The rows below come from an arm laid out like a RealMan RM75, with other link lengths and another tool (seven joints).
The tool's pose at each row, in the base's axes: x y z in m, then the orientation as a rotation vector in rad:
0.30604 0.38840 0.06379 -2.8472 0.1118 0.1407
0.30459 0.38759 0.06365 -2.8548 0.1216 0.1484
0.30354 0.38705 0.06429 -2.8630 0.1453 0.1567
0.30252 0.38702 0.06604 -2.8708 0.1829 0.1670
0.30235 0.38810 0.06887 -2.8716 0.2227 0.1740
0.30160 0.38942 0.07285 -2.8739 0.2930 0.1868
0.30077 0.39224 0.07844 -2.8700 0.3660 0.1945
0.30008 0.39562 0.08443 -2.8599 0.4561 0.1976
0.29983 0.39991 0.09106 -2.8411 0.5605 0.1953
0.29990 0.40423 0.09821 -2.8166 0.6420 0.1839
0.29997 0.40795 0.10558 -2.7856 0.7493 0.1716
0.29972 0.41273 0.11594 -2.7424 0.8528 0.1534
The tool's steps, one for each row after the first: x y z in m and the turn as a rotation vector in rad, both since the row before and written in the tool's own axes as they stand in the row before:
-0.00137 0.00094 0.00002 -0.0082 -0.0037 0.0076
-0.00108 0.00045 -0.00067 -0.0090 -0.0027 0.0172
-0.00122 -0.00031 -0.00159 -0.0092 -0.0027 0.0268
-0.00065 -0.00172 -0.00242 -0.0024 -0.0009 0.0278
-0.00146 -0.00210 -0.00340 -0.0065 -0.0018 0.0491
-0.00216 -0.00378 -0.00457 -0.0015 0.0012 0.0505
-0.00240 -0.00431 -0.00484 0.0019 0.0052 0.0619
-0.00260 -0.00528 -0.00527 0.0069 0.0091 0.0717
-0.00273 -0.00538 -0.00578 0.0142 0.0118 0.0561
-0.00276 -0.00483 -0.00610 0.0136 0.0149 0.0745
-0.00433 -0.00604 -0.00866 0.0232 0.0160 0.0736

